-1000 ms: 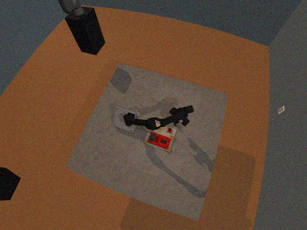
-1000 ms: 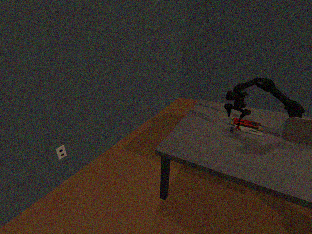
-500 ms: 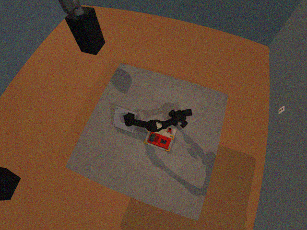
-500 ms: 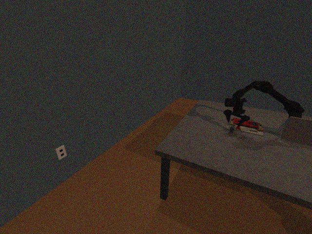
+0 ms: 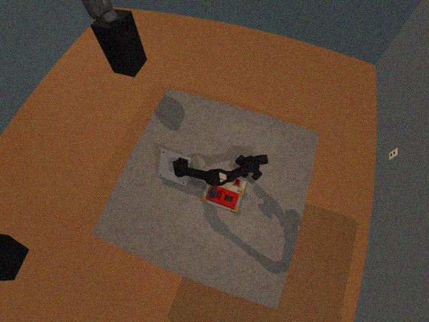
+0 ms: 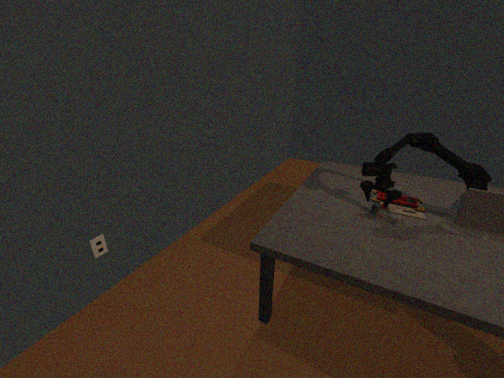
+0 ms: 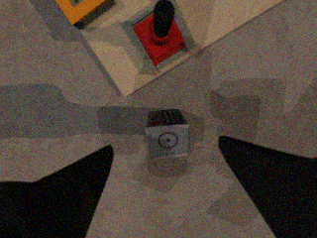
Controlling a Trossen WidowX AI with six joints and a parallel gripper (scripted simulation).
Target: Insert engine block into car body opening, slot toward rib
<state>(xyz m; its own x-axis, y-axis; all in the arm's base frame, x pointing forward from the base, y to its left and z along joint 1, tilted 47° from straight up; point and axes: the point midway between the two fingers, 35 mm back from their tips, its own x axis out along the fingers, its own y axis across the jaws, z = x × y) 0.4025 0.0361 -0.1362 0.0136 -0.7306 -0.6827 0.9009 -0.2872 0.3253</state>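
The engine block lies 20 mm below my gripper tip and 10 mm behind it.
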